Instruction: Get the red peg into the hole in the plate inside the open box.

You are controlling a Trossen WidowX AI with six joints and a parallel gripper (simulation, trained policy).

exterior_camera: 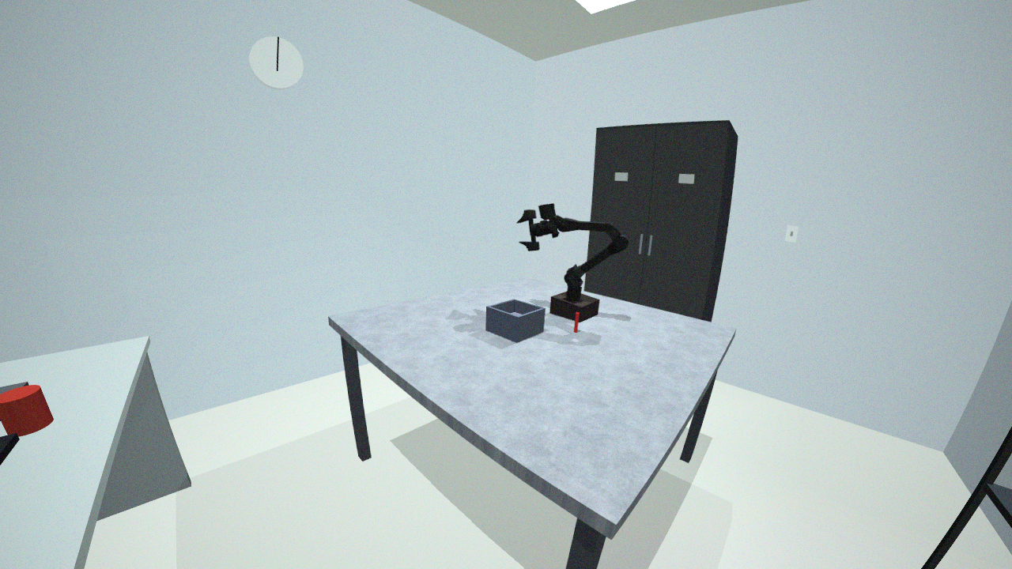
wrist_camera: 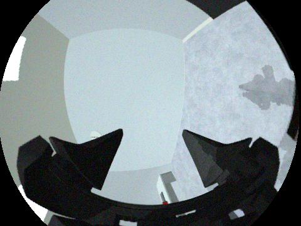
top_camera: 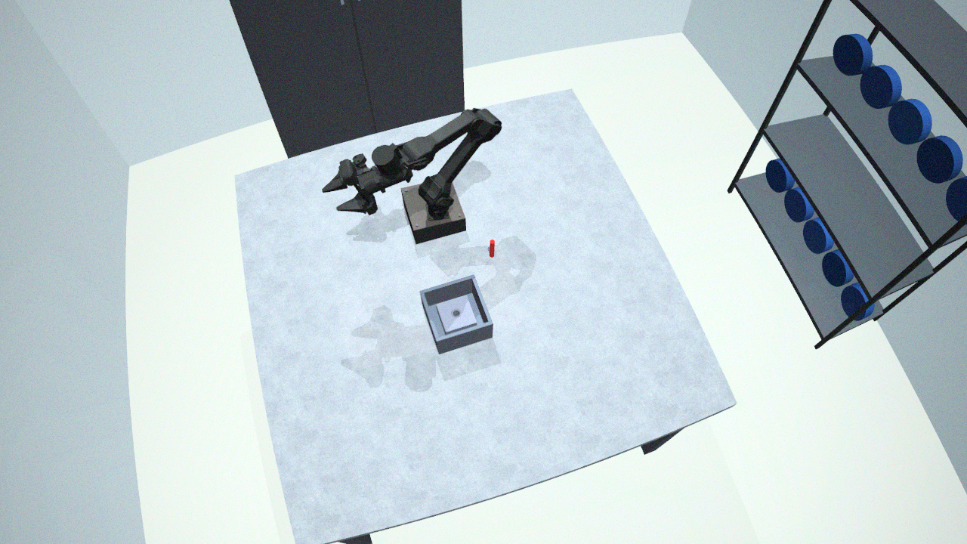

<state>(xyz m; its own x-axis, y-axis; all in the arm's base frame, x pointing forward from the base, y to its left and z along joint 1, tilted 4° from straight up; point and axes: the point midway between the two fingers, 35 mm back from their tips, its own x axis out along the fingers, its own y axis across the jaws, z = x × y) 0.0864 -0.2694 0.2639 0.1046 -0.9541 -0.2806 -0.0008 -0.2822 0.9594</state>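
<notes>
The red peg is 420 mm to the left of my gripper tip, 310 mm below it and 50 mm ahead of it. The rest, counted from my gripper tip: plate (300 mm below, 280 mm to the left, 240 mm ahead); grey box (320 mm below, 280 mm to the left, 240 mm ahead).
</notes>
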